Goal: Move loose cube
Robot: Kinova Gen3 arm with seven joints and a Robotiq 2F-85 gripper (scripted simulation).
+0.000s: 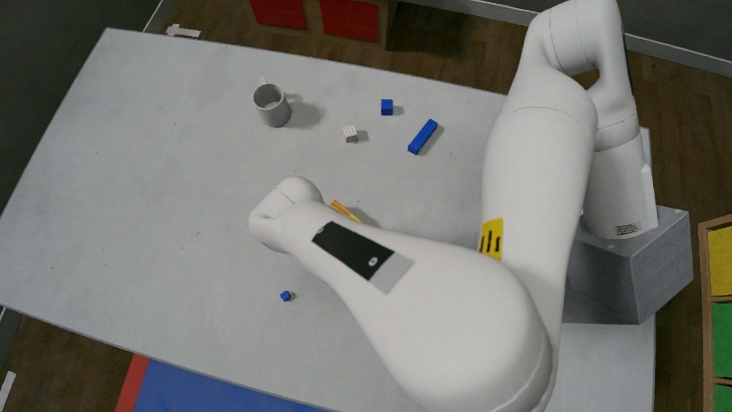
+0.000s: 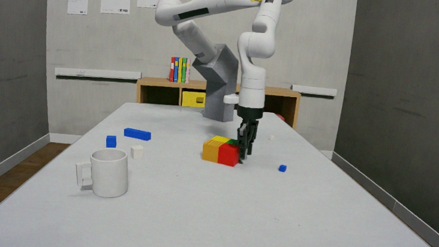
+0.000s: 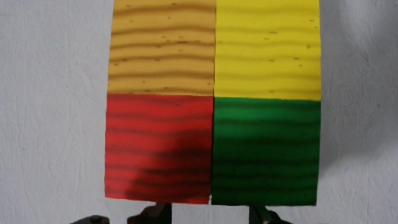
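The green cube is 50 mm behind my hand, 10 mm to the right of it and 10 mm below it. The rest, counted from my hand: yellow cube: 80 mm behind, 50 mm to the right, 10 mm below; then red cube: 50 mm to the right, 10 mm below, 10 mm behind; then orange cube: 90 mm to the right, 40 mm behind, 10 mm below.
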